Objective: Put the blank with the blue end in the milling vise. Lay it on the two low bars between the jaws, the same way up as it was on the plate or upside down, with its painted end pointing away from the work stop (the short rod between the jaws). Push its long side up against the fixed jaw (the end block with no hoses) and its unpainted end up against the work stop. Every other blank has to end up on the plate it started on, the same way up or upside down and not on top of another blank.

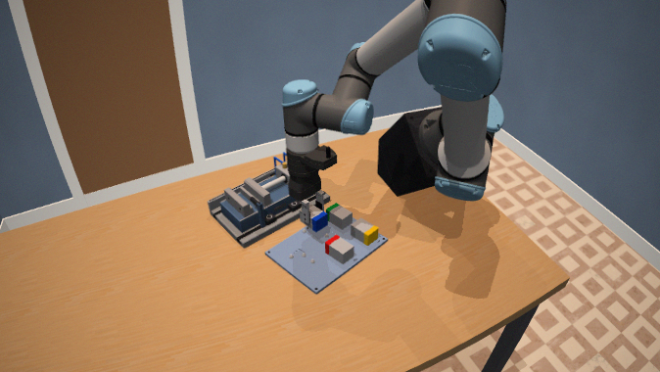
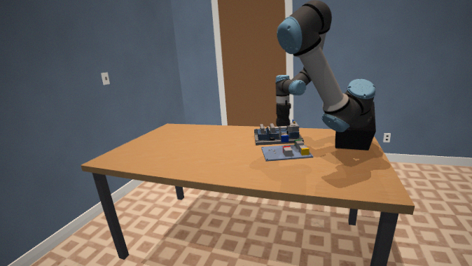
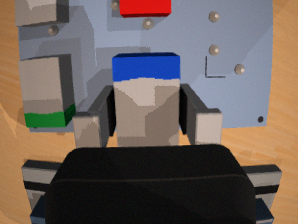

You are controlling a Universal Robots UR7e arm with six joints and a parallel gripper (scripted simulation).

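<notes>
My hand is 90 mm above the grey plate, 40 mm to the right of it and 10 mm past it. Round my hand: green-ended blank (90 mm behind, 70 mm below, 20 mm to the right); then blue-ended blank (20 mm below); then red-ended blank (90 mm to the left, 70 mm below, 20 mm behind).
</notes>
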